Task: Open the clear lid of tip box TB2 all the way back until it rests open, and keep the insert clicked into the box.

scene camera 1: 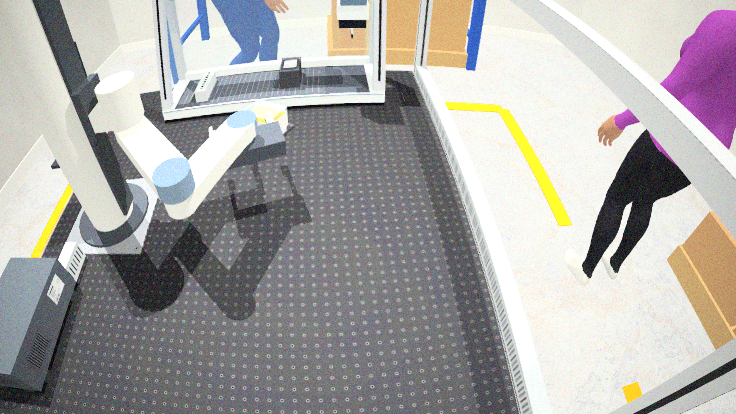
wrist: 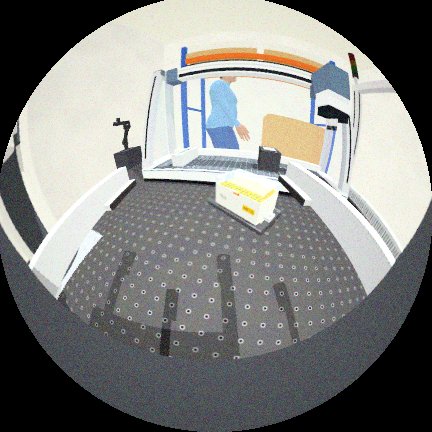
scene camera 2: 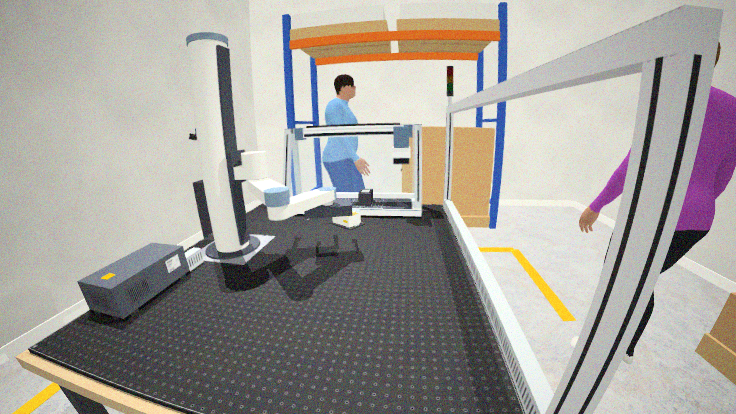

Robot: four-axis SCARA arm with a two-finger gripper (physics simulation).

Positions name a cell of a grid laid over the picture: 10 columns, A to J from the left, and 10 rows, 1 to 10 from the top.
Scene:
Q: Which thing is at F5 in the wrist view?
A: A clear lid.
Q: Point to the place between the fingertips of my gripper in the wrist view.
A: E4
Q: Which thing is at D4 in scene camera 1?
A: My gripper.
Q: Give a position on a grey controller box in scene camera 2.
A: At C7

